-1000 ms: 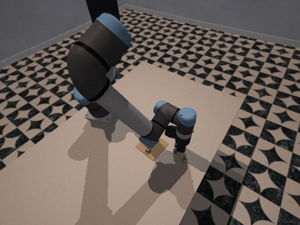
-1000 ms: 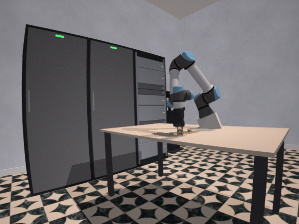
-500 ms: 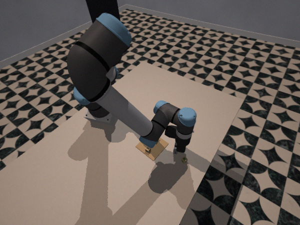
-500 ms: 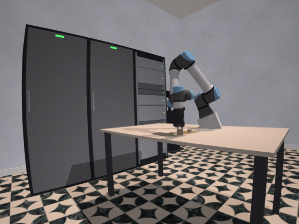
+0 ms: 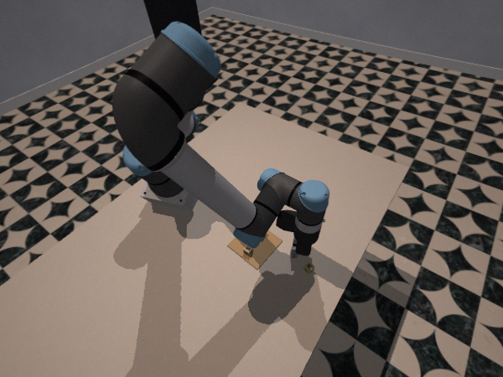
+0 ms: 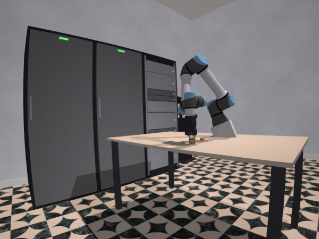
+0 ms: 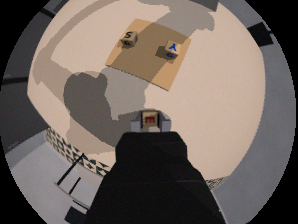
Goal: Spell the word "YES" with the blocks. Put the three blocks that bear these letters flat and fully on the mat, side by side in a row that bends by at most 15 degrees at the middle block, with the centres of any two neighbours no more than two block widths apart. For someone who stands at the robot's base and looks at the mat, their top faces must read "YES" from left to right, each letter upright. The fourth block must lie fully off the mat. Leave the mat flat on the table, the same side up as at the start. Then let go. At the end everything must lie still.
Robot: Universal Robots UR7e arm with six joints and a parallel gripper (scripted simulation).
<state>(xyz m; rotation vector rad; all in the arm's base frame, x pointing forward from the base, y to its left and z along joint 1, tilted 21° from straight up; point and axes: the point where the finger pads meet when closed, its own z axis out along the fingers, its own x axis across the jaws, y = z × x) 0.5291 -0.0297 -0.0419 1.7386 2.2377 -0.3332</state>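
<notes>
The mat is 14 cm behind my hand, 3 cm to the right of it and 2 cm below it. From my hand the other things lie so: S block 14 cm behind, 7 cm to the right.
</notes>
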